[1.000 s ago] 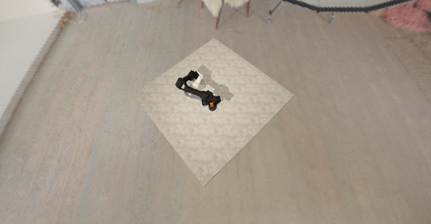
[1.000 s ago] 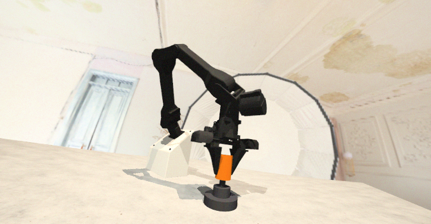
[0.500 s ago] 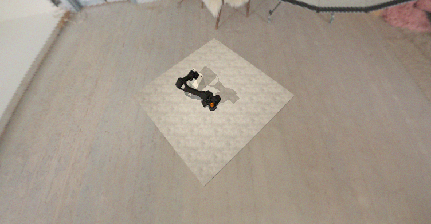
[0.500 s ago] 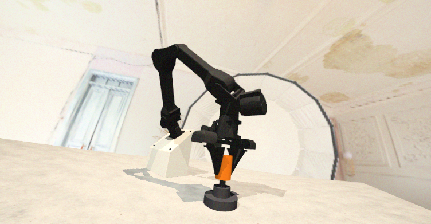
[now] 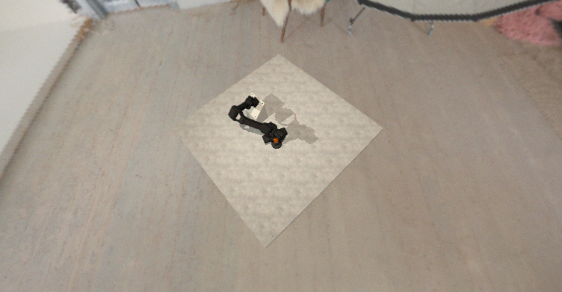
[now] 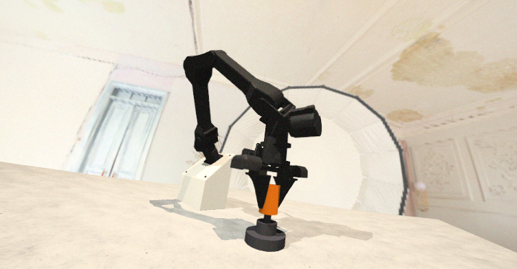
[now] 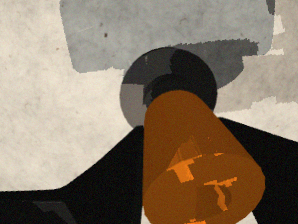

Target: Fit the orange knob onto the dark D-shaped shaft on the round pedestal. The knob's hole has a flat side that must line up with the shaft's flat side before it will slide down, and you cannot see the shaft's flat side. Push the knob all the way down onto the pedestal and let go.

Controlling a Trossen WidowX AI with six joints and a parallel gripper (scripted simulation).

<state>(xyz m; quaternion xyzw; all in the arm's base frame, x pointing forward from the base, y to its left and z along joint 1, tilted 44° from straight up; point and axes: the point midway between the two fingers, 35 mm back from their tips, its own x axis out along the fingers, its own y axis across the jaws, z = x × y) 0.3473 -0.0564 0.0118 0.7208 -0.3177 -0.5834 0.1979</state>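
The orange knob is 20 mm above my gripper tip. From my gripper tip the other things lie so: dark round pedestal (40 mm below).
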